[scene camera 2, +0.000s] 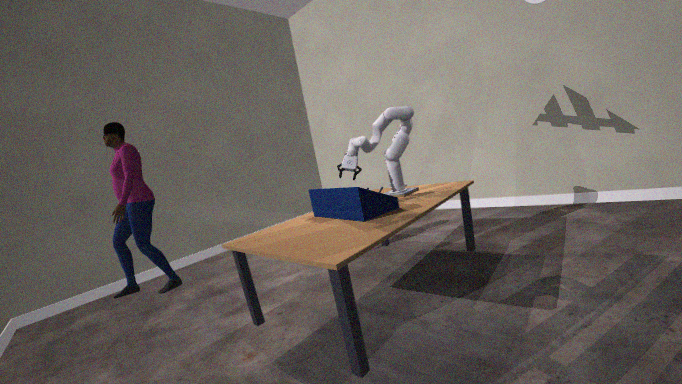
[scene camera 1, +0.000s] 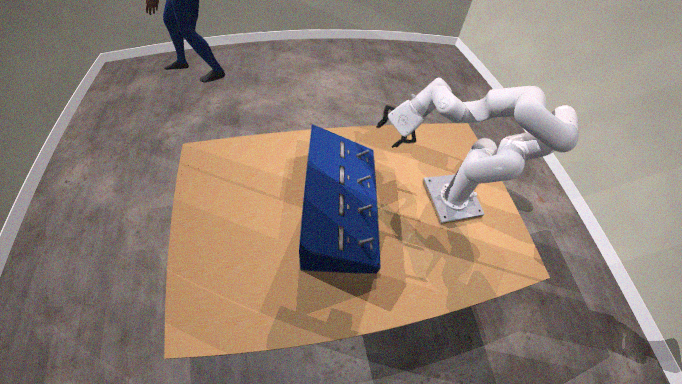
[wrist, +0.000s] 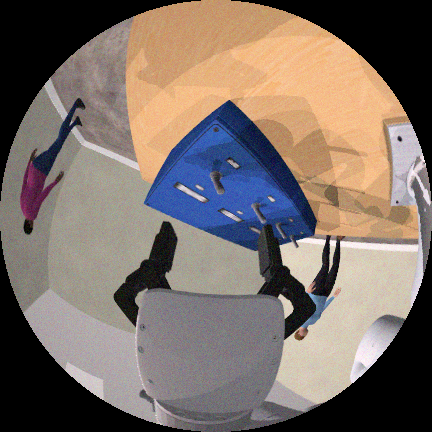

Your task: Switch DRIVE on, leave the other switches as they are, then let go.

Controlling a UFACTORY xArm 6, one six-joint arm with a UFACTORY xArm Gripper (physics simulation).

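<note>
The blue sloped switch panel (scene camera 1: pixel 320 210) (scene camera 2: pixel 335 204) (wrist: pixel 250 175) stands on the table and has a row of several grey lever switches. The lever at the far end (scene camera 1: pixel 363 154) (wrist: pixel 217 182) is nearest my gripper. The other levers (scene camera 1: pixel 364 180) (scene camera 1: pixel 365 209) (scene camera 1: pixel 365 242) follow along the row. The plates beside the levers are too blurred to read, so I cannot tell which lever is DRIVE or which are on. My gripper (scene camera 1: pixel 386 136) (scene camera 2: pixel 348 178) (wrist: pixel 216 231) is open and empty. It hangs above the panel's far end, apart from the levers.
The wooden table (scene camera 1: pixel 225 300) (scene camera 2: pixel 295 245) carries the panel and the arm's base plate (scene camera 1: pixel 452 212) (wrist: pixel 399 175). A person in a pink top (scene camera 2: pixel 127 172) (wrist: pixel 36 187) stands on the floor beyond the table. Another person in a blue top (wrist: pixel 316 301) shows in the wrist view.
</note>
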